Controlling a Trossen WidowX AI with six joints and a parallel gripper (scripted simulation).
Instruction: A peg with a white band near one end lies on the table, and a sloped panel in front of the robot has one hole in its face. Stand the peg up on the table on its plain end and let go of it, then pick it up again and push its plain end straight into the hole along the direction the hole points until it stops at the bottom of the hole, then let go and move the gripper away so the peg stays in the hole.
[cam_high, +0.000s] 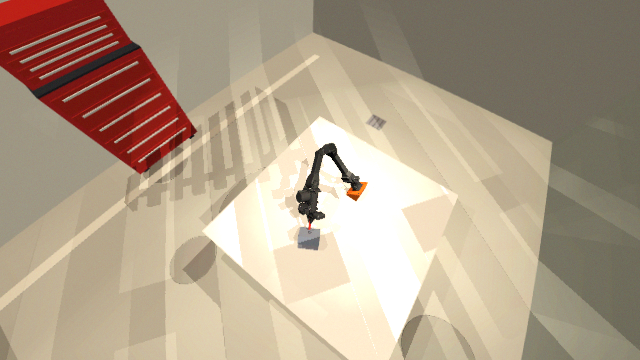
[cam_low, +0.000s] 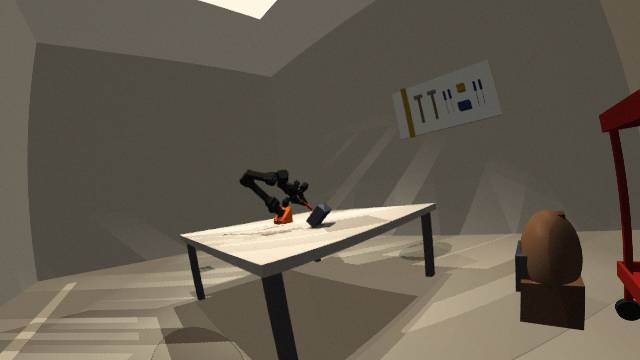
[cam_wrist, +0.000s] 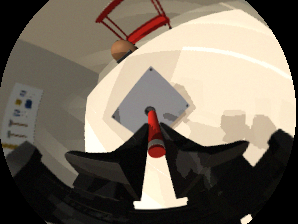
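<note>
My gripper tip is 70 mm above the grey sloped panel, 50 mm short of it and 30 mm to the right of it. The rest, counted from my gripper tip: red peg: 10 mm behind, 10 mm above.
</note>
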